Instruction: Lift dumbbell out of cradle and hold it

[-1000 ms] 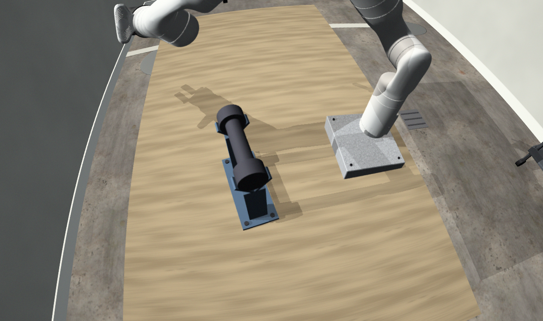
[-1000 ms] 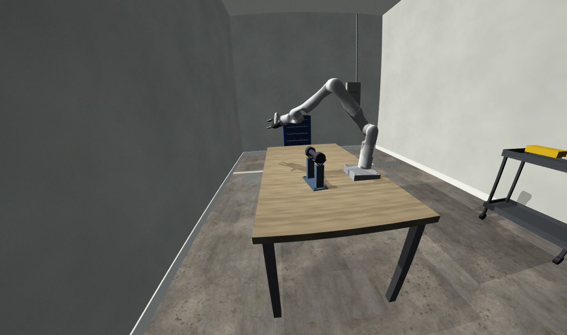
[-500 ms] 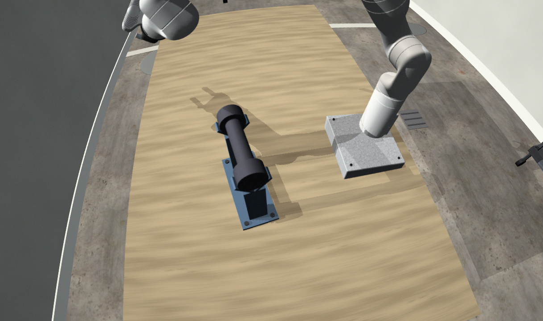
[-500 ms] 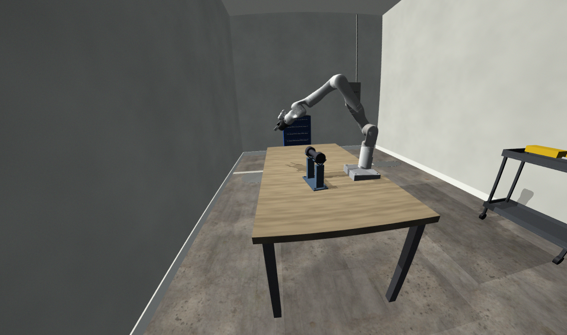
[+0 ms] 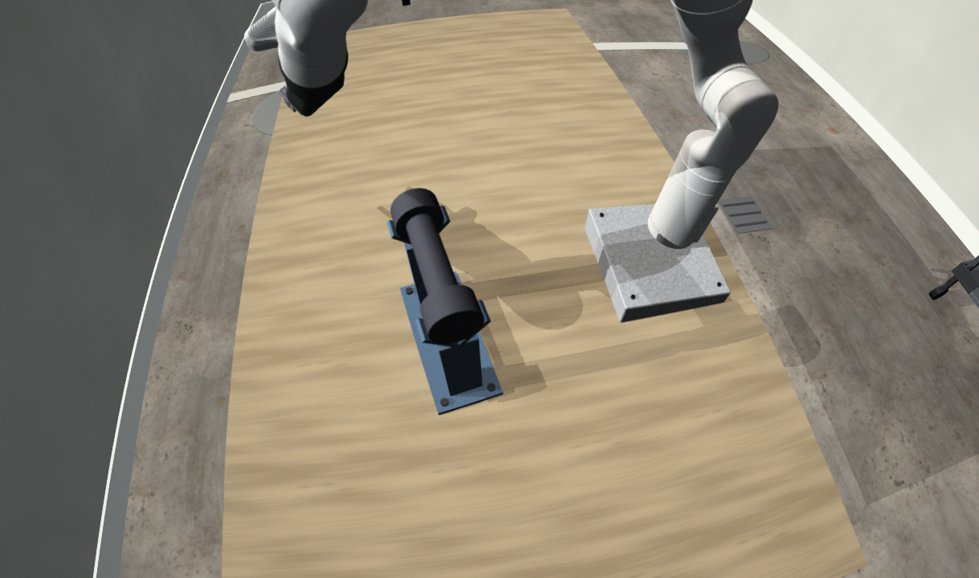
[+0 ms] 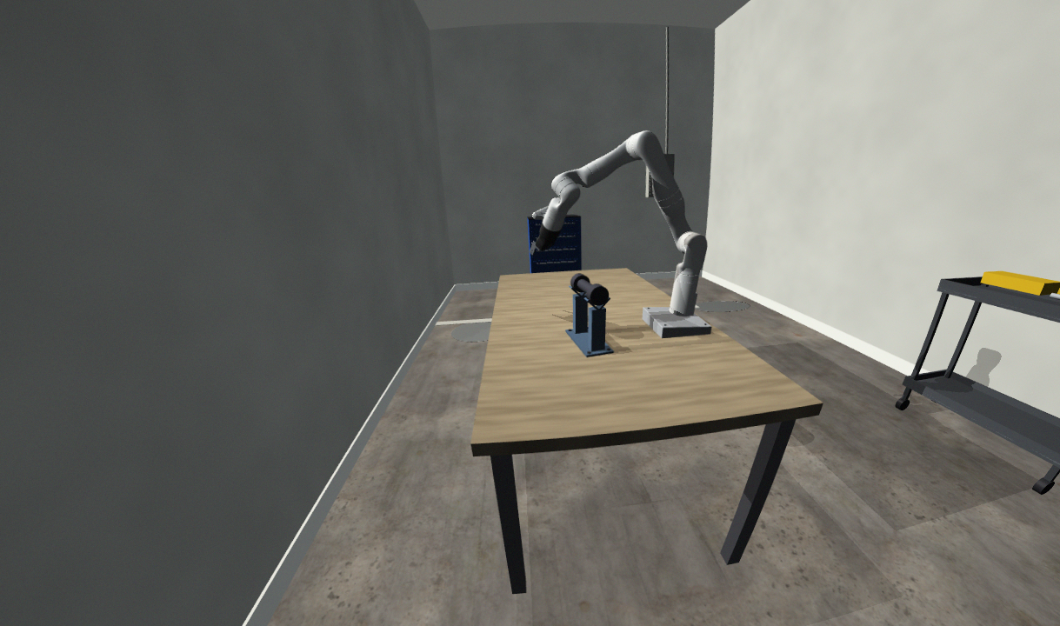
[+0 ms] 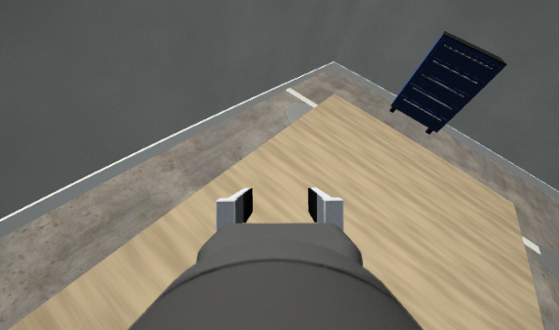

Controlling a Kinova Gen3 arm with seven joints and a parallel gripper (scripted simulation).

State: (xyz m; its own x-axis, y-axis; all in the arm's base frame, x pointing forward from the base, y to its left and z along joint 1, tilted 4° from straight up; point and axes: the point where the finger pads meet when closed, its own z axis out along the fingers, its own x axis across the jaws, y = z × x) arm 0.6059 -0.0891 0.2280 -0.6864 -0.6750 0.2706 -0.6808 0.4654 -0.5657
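My gripper is now 250 mm to the right of the dark dumbbell, 180 mm past it and 110 mm above it. Also, from my hand: blue cradle: 250 mm to the left, 220 mm below, 180 mm behind.
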